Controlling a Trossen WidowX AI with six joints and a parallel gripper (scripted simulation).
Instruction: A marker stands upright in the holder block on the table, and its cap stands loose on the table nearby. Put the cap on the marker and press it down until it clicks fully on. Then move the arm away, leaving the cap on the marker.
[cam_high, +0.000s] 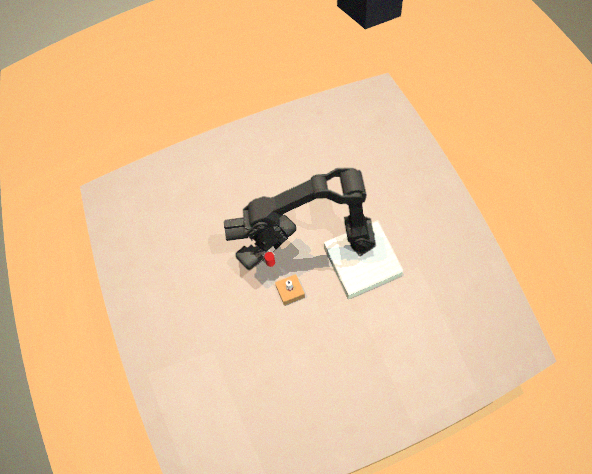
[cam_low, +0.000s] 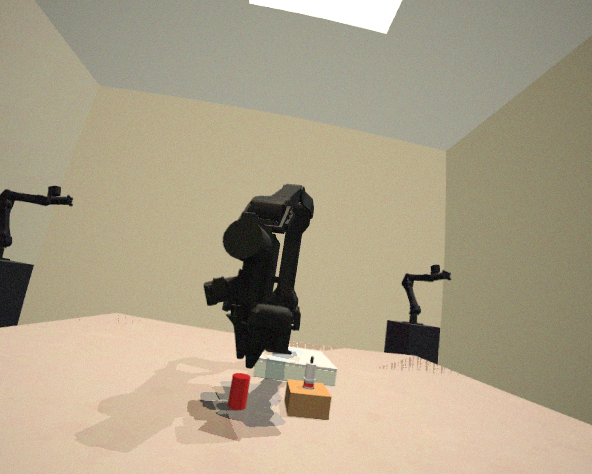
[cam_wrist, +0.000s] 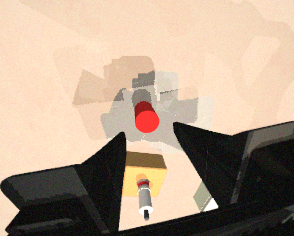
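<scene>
The red cap lies 4 cm below my gripper tip. Round my gripper tip: orange holder block: 12 cm to the left, 5 cm below.
</scene>
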